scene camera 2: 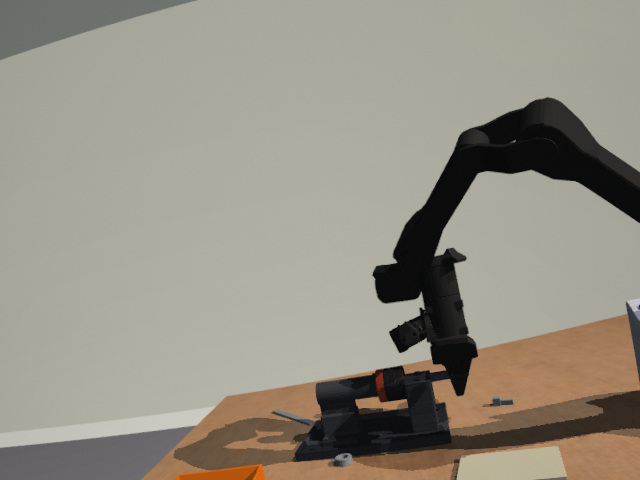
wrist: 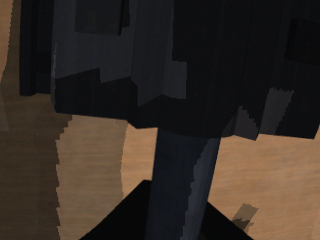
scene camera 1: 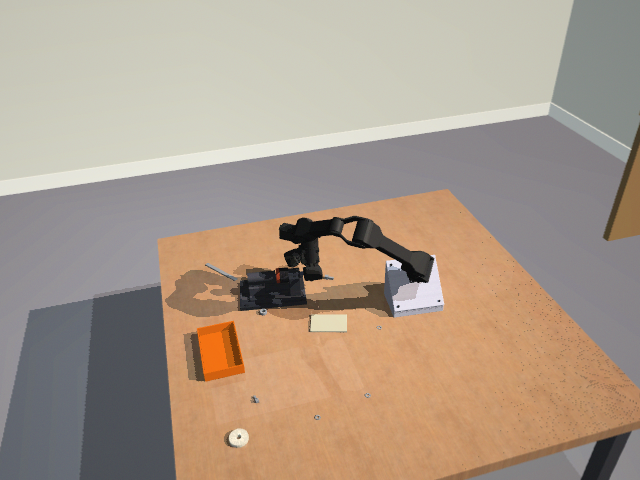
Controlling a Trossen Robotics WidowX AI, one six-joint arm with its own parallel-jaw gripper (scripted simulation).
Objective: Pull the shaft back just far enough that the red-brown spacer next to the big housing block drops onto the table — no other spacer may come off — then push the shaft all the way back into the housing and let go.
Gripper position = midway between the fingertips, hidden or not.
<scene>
In view: my gripper (scene camera 2: 460, 394), a housing block (scene camera 2: 341, 429) and an orange tray (scene camera 1: 221, 356).
My gripper is seen too in the wrist view (wrist: 163, 191) and in scene camera 1 (scene camera 1: 311, 279). The housing block shows as well in the wrist view (wrist: 216, 76) and in scene camera 1 (scene camera 1: 261, 290).
</scene>
